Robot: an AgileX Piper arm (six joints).
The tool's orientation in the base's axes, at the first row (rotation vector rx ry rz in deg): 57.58 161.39 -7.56
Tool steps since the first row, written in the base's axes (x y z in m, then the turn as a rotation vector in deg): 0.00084 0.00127 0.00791 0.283 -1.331 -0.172; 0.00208 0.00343 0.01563 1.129 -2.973 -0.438; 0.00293 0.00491 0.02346 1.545 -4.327 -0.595; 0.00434 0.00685 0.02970 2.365 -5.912 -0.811; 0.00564 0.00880 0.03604 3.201 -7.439 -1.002; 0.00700 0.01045 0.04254 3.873 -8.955 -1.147; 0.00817 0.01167 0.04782 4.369 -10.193 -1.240; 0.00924 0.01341 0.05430 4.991 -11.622 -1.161
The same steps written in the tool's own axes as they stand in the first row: -0.00118 0.00125 -0.00787 -1.015 -0.842 0.376; -0.00209 0.00345 -0.01562 -2.639 -1.564 0.947; -0.00313 0.00488 -0.02344 -3.772 -2.340 1.326; -0.00406 0.00706 -0.02969 -5.349 -3.036 1.838; -0.00490 0.00918 -0.03605 -6.906 -3.678 2.319; -0.00601 0.01111 -0.04252 -8.338 -4.417 2.735; -0.00704 0.01262 -0.04776 -9.471 -5.054 3.045; -0.00786 0.01443 -0.05426 -10.849 -5.765 3.223
